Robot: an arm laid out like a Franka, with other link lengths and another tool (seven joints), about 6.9 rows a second.
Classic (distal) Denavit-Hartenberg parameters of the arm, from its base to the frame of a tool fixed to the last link. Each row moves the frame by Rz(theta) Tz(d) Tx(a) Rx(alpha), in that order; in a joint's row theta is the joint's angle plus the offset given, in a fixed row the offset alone. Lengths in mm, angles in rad.
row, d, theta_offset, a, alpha
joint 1, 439.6, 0, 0, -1.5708
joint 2, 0, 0, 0, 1.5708
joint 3, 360.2, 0, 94, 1.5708
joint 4, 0, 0, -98.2, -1.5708
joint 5, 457, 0, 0, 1.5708
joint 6, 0, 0, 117.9, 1.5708
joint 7, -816.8, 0.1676, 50.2, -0.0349
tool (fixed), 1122.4, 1.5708, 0, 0
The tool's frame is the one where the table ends.
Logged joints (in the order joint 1, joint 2, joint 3, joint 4, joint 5, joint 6, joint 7), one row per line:
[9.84 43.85 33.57 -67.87 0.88 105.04 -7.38]
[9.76 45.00 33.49 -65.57 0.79 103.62 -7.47]
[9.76 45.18 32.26 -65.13 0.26 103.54 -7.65]
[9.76 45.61 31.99 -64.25 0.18 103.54 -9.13]
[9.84 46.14 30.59 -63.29 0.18 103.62 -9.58]
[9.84 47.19 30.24 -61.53 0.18 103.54 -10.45]
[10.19 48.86 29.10 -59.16 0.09 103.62 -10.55]
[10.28 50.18 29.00 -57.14 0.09 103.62 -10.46]
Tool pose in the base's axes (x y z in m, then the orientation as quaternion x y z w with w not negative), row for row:
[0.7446 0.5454 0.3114 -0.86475 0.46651 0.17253 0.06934]
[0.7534 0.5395 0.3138 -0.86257 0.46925 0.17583 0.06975]
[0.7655 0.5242 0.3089 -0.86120 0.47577 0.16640 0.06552]
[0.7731 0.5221 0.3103 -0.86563 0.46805 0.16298 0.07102]
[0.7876 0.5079 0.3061 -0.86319 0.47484 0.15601 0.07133]
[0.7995 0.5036 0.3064 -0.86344 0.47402 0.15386 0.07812]
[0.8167 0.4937 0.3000 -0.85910 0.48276 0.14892 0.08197]
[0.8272 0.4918 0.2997 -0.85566 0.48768 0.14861 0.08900]
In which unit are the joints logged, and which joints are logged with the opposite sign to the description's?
The joints are logged in degrees. Opposite sign: none.
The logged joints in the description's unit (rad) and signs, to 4 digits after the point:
[0.1717 0.7653 0.5859 -1.1846 0.0154 1.8333 -0.1288]
[0.1703 0.7854 0.5845 -1.1444 0.0138 1.8085 -0.1304]
[0.1703 0.7885 0.5630 -1.1367 0.0045 1.8071 -0.1335]
[0.1703 0.7960 0.5583 -1.1214 0.0031 1.8071 -0.1593]
[0.1717 0.8053 0.5339 -1.1046 0.0031 1.8085 -0.1672]
[0.1717 0.8236 0.5278 -1.0739 0.0031 1.8071 -0.1824]
[0.1778 0.8528 0.5079 -1.0325 0.0016 1.8085 -0.1841]
[0.1794 0.8758 0.5061 -0.9973 0.0016 1.8085 -0.1826]

